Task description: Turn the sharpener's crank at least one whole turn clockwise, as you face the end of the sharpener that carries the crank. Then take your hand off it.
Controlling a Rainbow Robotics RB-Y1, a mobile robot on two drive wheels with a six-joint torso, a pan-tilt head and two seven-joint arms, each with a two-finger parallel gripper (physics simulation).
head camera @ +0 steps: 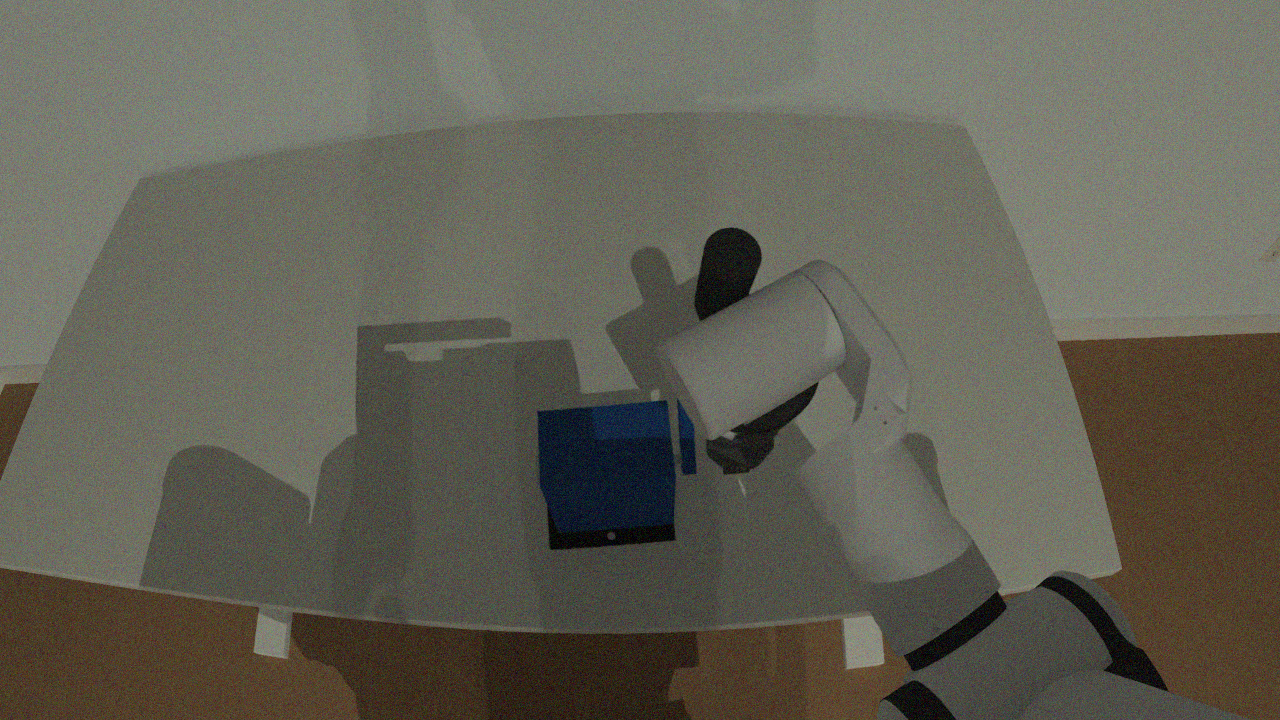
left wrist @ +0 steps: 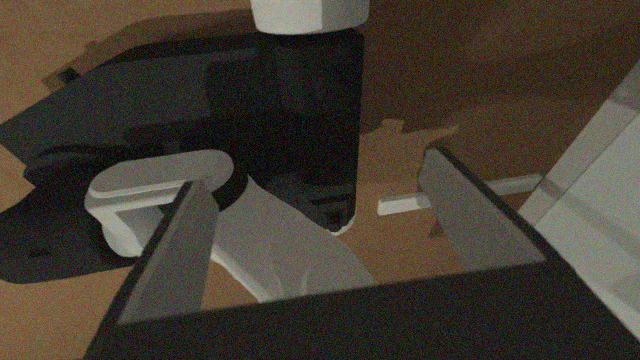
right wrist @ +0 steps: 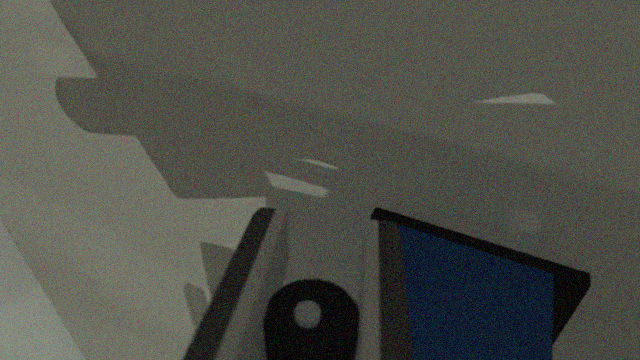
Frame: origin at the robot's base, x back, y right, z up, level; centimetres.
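Where they show: left gripper, between the fingertips: (left wrist: 318, 179); right gripper, between the fingertips: (right wrist: 325, 238).
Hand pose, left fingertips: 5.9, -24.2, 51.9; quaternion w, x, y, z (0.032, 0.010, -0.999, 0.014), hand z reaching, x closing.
After its pixels a point has its place, as x, y, z.
The sharpener (head camera: 608, 465) @(-33.1, -2.2, 84.9) (right wrist: 480, 295) @(-34.7, 3.3, 75.7) is a blue block on a black base and stands upright on the table. Its blue crank arm (head camera: 688, 447) shows beside its right side in the head view. The crank's black knob (right wrist: 310, 335) @(-38.7, 8.9, 83.9), with a grey dot on its end, is between the fingers of my right gripper (right wrist: 325, 238) @(-39.8, 8.8, 81.0), which is shut on it. In the head view my right arm covers the knob and the fingertips. My left gripper (left wrist: 318, 179) @(5.9, -24.2, 51.9) is open and empty, away from the sharpener, and does not show in the head view.
The pale table (head camera: 268, 241) @(-76.6, -54.9, 72.1) (right wrist: 150, 240) @(-61.8, -10.5, 72.1) carries broad shadows. My right arm (head camera: 760, 358) @(-28.4, 7.7, 107.9) reaches over it from the lower right. In the left wrist view the table (left wrist: 595, 220) is at the right, with the dark robot base (left wrist: 300, 110) @(4.6, -12.9, 20.5) behind the fingers. A wall stands behind the table.
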